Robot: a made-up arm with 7 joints.
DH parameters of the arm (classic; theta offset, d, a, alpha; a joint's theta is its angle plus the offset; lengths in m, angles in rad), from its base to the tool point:
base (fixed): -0.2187 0 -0.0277 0
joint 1: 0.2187 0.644 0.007 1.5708
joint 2: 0 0.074 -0.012 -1.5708
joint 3: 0 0.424 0.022 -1.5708
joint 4: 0 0.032 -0.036 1.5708
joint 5: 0 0.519 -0.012 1.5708
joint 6: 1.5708 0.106 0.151 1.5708
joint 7: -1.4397 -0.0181 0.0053 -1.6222
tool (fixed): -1.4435 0.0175 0 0
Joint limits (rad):
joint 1: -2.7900..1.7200
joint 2: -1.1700..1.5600
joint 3: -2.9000..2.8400
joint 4: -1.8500..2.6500
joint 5: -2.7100..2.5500
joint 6: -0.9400..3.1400
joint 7: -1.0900..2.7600
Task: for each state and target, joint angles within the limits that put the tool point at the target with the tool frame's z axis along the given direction. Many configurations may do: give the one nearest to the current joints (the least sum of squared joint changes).
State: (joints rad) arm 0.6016 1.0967 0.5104 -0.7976 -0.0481 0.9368 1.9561
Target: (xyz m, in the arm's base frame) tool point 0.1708 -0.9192 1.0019 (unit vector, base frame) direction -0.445 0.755 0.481
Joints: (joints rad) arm 1.2781 1.0596 1.0445 -0.5186 0.3388 0.6982 2.4960
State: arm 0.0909 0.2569 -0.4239 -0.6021 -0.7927 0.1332 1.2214
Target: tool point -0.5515 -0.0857 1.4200 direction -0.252 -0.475 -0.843
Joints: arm 0.3251 -0.0558 -0.2741 -0.8487 -1.0154 0.0270 1.8483
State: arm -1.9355 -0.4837 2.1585 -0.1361 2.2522 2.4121 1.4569
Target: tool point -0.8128 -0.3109 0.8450 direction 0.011 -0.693 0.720
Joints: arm -2.4233 -1.1370 1.9368 -0.8962 1.8730 1.9051 1.3648
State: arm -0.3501 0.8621 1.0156 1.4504 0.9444 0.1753 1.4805
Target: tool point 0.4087 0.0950 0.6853 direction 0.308 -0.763 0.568
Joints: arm -1.1603 1.0049 1.5767 2.3859 0.3713 0.0554 1.1679
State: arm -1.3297 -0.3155 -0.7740 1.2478 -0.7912 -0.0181 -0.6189
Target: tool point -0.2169 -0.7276 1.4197 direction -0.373 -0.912 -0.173
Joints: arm -1.1616 -0.3595 -0.8930 0.9061 -1.0950 -0.2467 -0.6980
